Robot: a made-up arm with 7 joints.
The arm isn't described. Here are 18 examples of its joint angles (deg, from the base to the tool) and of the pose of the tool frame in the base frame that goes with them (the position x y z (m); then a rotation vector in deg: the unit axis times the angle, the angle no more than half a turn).
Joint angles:
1: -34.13 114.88 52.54 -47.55 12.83 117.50 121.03
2: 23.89 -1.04 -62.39 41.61 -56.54 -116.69 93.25
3: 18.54 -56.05 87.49 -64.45 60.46 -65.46 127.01
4: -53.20 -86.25 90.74 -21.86 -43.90 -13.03 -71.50
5: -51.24 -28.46 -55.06 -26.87 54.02 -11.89 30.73
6: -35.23 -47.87 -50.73 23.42 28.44 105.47 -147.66
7: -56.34 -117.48 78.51 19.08 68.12 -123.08 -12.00
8: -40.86 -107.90 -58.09 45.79 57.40 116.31 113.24
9: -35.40 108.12 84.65 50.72 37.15 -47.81 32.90
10: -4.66 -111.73 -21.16 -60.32 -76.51 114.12 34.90
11: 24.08 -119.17 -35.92 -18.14 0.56 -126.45 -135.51
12: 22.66 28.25 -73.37 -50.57 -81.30 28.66 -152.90
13: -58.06 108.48 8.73 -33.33 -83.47 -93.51 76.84
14: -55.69 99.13 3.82 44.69 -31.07 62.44 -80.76
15: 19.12 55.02 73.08 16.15 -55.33 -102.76 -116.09
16: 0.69 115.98 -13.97 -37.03 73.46 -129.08 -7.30
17: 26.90 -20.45 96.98 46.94 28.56 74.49 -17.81
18: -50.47 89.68 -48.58 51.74 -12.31 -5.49 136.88
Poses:
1: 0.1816 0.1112 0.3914 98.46 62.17 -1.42
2: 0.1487 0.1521 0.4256 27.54 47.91 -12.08
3: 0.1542 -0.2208 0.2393 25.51 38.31 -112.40
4: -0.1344 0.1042 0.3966 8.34 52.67 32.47
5: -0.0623 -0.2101 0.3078 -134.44 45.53 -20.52
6: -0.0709 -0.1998 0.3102 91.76 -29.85 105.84
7: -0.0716 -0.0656 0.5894 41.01 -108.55 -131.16
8: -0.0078 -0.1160 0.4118 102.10 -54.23 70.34
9: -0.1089 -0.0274 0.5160 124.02 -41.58 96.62
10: 0.0667 -0.1554 0.4814 51.94 -42.09 -85.23
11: 0.0963 0.1381 0.5117 24.31 72.88 32.26
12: -0.0330 0.3066 0.3248 33.84 -144.99 11.40
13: -0.0926 0.0441 0.5585 28.49 -48.43 -144.34
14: 0.1215 0.1139 0.2552 -58.74 -120.71 111.47
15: 0.0219 0.2085 0.5418 66.93 23.15 -14.60
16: -0.0791 0.1654 0.5556 75.73 -126.40 -78.74
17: 0.0984 -0.0626 0.3389 -118.56 -37.74 102.43
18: 0.1370 0.2310 0.4908 16.57 33.10 -11.39
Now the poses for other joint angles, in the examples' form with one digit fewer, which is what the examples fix.
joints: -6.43 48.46 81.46 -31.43 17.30 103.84 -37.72
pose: -0.030 0.097 0.161 -53.2 -41.4 33.9
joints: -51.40 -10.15 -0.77 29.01 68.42 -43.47 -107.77
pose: -0.001 -0.114 0.574 115.6 -5.4 -53.0
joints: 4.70 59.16 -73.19 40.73 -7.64 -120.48 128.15
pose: 0.184 0.009 0.365 32.5 39.1 -87.4
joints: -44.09 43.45 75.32 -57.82 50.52 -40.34 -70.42
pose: -0.068 0.020 0.027 -93.1 31.6 -56.7
